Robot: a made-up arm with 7 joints. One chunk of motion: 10 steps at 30 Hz.
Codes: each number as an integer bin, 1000 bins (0 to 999) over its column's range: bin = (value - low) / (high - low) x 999, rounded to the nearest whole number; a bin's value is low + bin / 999 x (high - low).
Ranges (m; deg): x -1.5..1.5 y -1.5..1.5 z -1.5..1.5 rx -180..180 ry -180..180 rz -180..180
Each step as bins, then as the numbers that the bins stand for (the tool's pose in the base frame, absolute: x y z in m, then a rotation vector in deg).
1 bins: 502 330 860 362 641 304
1 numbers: 0.0075 -0.5090 1.0826 -49.55 50.99 -70.45
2 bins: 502 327 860 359 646 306
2 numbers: 0.0075 -0.5180 1.0826 -50.63 52.79 -69.73
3 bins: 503 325 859 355 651 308
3 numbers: 0.0105 -0.5240 1.0796 -52.07 54.59 -69.01
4 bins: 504 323 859 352 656 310
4 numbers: 0.0135 -0.5300 1.0796 -53.15 56.40 -68.29
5 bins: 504 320 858 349 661 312
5 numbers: 0.0135 -0.5390 1.0766 -54.23 58.20 -67.57
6 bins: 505 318 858 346 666 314
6 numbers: 0.0165 -0.5450 1.0766 -55.32 60.00 -66.85
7 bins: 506 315 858 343 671 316
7 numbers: 0.0195 -0.5541 1.0766 -56.40 61.80 -66.13
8 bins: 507 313 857 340 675 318
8 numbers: 0.0225 -0.5601 1.0736 -57.48 63.24 -65.41
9 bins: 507 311 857 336 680 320
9 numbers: 0.0225 -0.5661 1.0736 -58.92 65.05 -64.68
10 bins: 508 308 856 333 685 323
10 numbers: 0.0255 -0.5751 1.0706 -60.00 66.85 -63.60
